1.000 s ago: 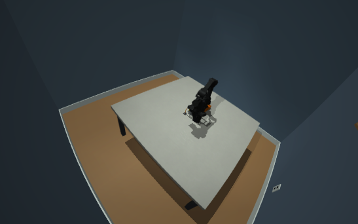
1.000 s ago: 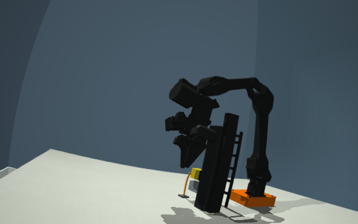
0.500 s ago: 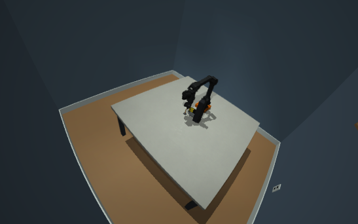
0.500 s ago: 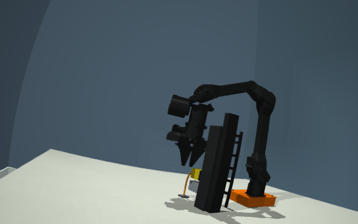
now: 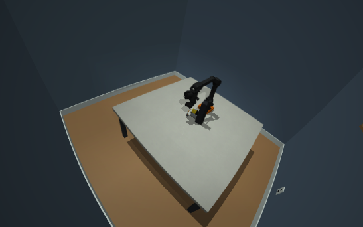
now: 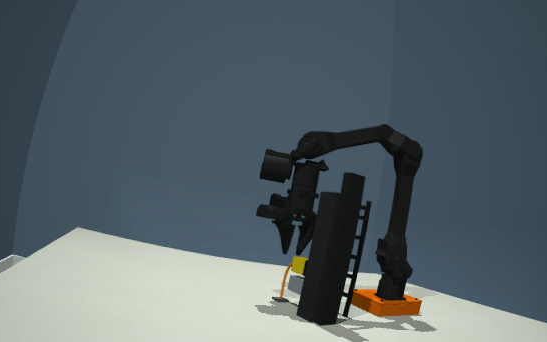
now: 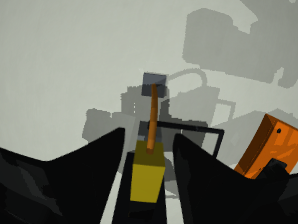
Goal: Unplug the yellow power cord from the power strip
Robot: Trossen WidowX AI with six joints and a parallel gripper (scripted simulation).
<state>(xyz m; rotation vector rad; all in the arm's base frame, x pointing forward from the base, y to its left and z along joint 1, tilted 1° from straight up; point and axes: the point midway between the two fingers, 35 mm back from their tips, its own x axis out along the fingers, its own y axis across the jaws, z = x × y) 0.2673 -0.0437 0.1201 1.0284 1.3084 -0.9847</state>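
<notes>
Right now the yellow plug is 2 cm behind my gripper tip, 6 cm to the left of it and 1 cm below it. The rest, counted from my gripper tip: tall black block (5 cm behind, 16 cm to the left, 3 cm above).
</notes>
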